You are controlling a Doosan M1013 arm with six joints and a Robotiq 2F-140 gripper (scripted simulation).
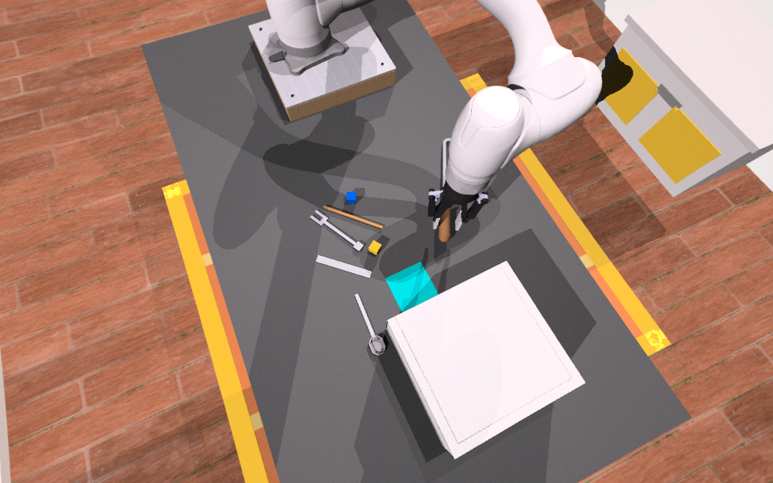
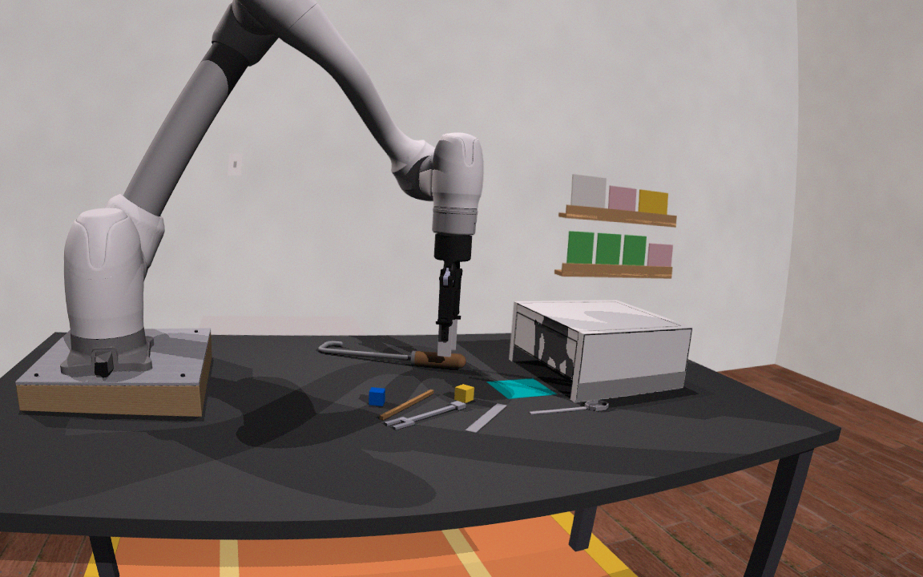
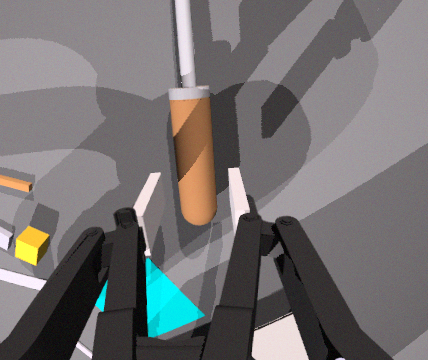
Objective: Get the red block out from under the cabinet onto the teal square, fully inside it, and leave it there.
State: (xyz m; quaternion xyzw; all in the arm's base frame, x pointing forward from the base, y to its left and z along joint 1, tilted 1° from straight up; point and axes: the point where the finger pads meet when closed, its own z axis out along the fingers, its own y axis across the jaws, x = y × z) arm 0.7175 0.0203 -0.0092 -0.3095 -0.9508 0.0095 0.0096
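Right now the hook tool is 90 mm behind my hand, 110 mm to the left of it and 50 mm below it. From my hand the other things lie so: wooden stick (160 mm behind, 190 mm to the right, 60 mm below); then yellow block (50 mm behind, 190 mm to the right, 50 mm below); then teal square (90 mm ahead, 160 mm to the right, 70 mm below).
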